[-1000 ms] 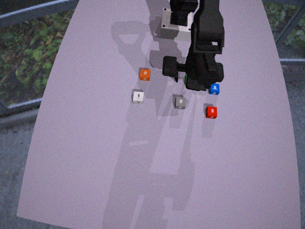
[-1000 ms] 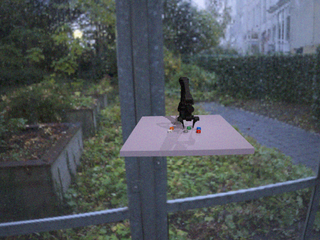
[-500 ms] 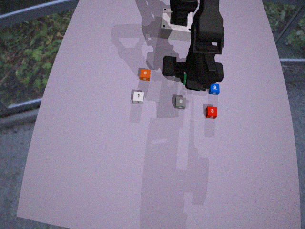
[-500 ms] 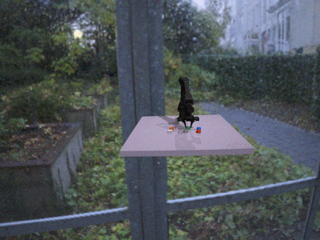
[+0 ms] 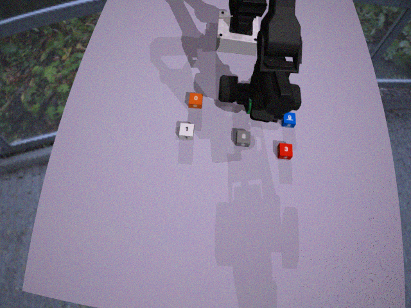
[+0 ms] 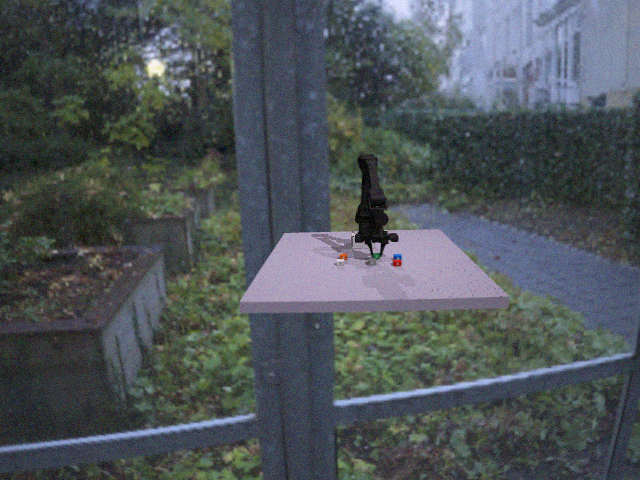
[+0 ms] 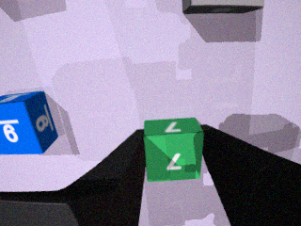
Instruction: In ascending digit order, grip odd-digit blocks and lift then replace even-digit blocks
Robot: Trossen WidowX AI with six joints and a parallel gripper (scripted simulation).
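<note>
The green block is 10 mm behind my gripper tip. The rest, counted from my gripper tip: grey block (80 mm ahead, 20 mm to the right); then blue block (10 mm ahead, 90 mm to the left); then red block (100 mm ahead, 80 mm to the left).
</note>
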